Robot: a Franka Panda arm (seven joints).
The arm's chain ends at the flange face. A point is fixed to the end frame.
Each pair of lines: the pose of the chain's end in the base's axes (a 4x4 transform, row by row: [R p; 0 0 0 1], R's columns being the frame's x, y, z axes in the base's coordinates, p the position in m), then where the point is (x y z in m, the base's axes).
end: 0.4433 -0.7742 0.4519 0.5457; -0.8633 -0.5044 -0.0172 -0.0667; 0.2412 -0.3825 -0.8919 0.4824; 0 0 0 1
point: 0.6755 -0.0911 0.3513
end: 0.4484 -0.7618 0.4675 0.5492; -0.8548 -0.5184 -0.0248 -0.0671; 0.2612 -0.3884 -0.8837 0.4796; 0 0 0 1
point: 0.6815 -0.0919 0.3511
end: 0.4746 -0.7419 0.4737 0.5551; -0.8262 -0.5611 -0.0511 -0.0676; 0.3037 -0.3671 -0.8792 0.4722; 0 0 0 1
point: 0.6890 -0.0941 0.3457
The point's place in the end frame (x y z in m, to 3 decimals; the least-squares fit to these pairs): 0.047 -0.038 0.176
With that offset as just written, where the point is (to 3 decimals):
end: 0.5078 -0.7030 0.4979 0.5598; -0.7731 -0.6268 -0.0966 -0.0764; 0.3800 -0.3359 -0.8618 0.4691; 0 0 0 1
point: 0.698 -0.106 0.348
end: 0.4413 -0.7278 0.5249 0.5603; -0.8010 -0.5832 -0.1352 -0.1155; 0.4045 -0.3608 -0.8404 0.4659; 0 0 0 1
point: 0.701 -0.155 0.351
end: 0.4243 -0.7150 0.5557 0.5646; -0.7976 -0.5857 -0.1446 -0.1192; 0.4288 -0.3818 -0.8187 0.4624; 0 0 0 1
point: 0.710 -0.160 0.353
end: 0.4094 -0.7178 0.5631 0.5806; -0.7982 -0.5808 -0.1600 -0.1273; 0.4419 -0.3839 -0.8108 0.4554; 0 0 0 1
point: 0.726 -0.171 0.348
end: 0.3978 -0.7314 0.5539 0.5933; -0.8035 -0.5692 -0.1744 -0.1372; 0.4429 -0.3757 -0.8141 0.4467; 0 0 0 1
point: 0.737 -0.184 0.339
